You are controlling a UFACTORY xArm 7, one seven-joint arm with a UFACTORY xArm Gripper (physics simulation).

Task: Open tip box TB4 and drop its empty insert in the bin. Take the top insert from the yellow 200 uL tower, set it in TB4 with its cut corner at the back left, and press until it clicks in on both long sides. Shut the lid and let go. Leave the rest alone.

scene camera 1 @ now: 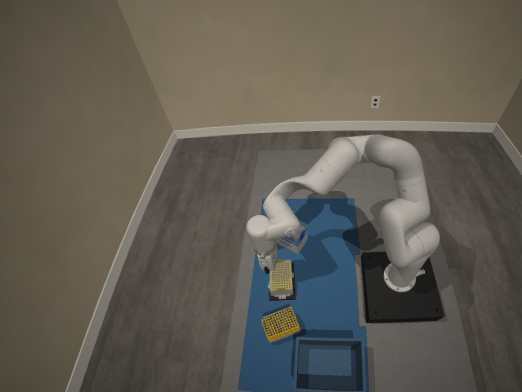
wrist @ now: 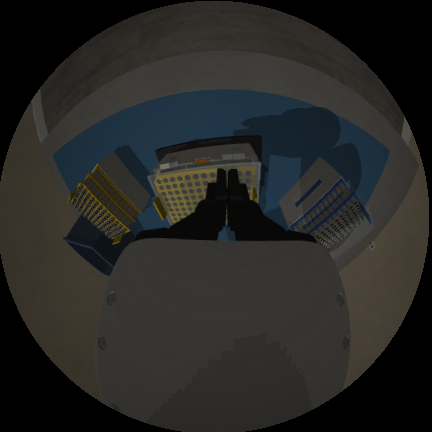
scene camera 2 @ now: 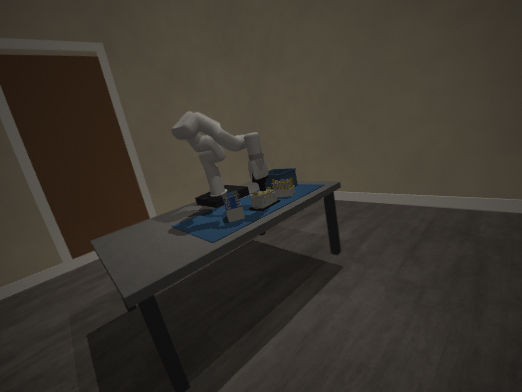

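Tip box TB4 (scene camera 1: 281,278) (scene camera 2: 263,200) (wrist: 181,188) sits on a dark base between the two towers. A yellow insert with a grid of holes shows at its top, and a clear cover edge shows around it. My gripper (scene camera 1: 268,270) (scene camera 2: 262,190) (wrist: 225,182) is shut and empty, fingers pointing down, with its tips at the box's top near one long side. Whether they touch is hard to tell. The yellow tower (scene camera 1: 280,324) (scene camera 2: 283,188) (wrist: 107,200) stands apart, turned at an angle, with stacked yellow inserts. The bin (scene camera 1: 330,340) (scene camera 2: 287,176) (wrist: 92,244) is beyond it.
A blue-insert tower (scene camera 1: 296,242) (scene camera 2: 234,210) (wrist: 322,205) stands on the other side of TB4, partly under the arm in scene camera 1. A blue mat (scene camera 1: 325,300) (scene camera 2: 210,234) lies under these things. The arm's black base plate (scene camera 1: 380,305) is beside the mat.
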